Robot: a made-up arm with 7 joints. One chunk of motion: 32 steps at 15 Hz.
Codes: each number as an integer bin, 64 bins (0 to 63) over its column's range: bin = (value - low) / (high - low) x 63, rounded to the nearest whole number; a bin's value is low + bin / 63 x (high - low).
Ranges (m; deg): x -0.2..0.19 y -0.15..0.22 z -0.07..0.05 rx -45..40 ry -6..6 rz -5..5
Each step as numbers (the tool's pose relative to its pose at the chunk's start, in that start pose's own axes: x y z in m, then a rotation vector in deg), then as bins.
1 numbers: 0.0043 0.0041 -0.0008 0.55 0.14 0.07
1 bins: 33 26 36 34 32 32
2 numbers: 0.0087 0.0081 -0.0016 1.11 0.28 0.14
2 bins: 34 27 36 34 33 32
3 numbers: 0.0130 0.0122 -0.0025 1.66 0.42 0.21
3 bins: 34 28 35 35 34 33
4 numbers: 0.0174 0.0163 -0.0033 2.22 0.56 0.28
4 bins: 35 28 35 35 34 33
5 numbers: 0.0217 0.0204 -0.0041 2.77 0.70 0.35
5 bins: 36 29 35 35 35 34
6 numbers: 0.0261 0.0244 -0.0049 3.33 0.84 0.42
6 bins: 37 30 34 36 36 34
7 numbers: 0.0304 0.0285 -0.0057 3.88 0.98 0.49
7 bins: 37 30 34 36 37 35
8 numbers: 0.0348 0.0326 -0.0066 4.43 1.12 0.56
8 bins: 38 31 33 37 37 35
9 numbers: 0.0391 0.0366 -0.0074 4.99 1.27 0.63
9 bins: 39 32 33 37 38 35
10 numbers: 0.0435 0.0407 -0.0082 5.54 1.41 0.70
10 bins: 39 32 32 37 39 36
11 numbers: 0.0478 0.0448 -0.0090 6.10 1.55 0.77
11 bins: 40 33 32 38 40 36
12 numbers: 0.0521 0.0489 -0.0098 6.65 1.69 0.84
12 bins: 41 34 32 38 40 37
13 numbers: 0.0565 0.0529 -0.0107 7.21 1.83 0.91
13 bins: 41 35 31 39 41 37
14 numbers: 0.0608 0.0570 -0.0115 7.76 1.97 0.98
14 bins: 42 35 31 39 42 38
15 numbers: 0.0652 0.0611 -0.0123 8.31 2.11 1.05
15 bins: 43 36 30 40 43 38
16 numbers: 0.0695 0.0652 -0.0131 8.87 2.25 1.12
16 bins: 44 37 30 40 43 39
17 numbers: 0.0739 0.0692 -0.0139 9.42 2.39 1.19
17 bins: 44 37 29 40 44 39
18 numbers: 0.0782 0.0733 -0.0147 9.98 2.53 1.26
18 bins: 45 38 29 41 45 39
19 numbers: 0.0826 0.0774 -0.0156 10.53 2.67 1.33
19 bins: 46 39 29 41 46 40
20 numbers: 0.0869 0.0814 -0.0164 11.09 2.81 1.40
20 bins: 46 39 28 42 46 40
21 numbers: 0.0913 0.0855 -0.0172 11.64 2.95 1.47
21 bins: 47 40 28 42 47 41
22 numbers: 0.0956 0.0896 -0.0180 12.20 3.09 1.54
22 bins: 48 41 27 42 48 41
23 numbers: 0.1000 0.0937 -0.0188 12.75 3.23 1.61
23 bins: 48 41 27 43 48 42
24 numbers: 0.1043 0.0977 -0.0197 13.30 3.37 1.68
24 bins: 49 42 26 43 49 42
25 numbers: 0.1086 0.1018 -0.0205 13.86 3.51 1.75
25 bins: 50 43 26 44 50 43
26 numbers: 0.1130 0.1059 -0.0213 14.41 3.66 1.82
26 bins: 51 44 26 44 51 43
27 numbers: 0.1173 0.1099 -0.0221 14.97 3.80 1.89
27 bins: 51 44 25 44 51 43
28 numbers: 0.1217 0.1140 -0.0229 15.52 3.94 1.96
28 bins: 52 45 25 45 52 44
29 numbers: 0.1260 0.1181 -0.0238 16.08 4.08 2.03
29 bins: 53 46 24 45 53 44
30 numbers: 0.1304 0.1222 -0.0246 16.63 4.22 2.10
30 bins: 53 46 24 46 54 45
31 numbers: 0.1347 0.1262 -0.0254 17.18 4.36 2.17
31 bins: 54 47 23 46 54 45
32 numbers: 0.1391 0.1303 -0.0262 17.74 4.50 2.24
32 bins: 55 48 23 47 55 46
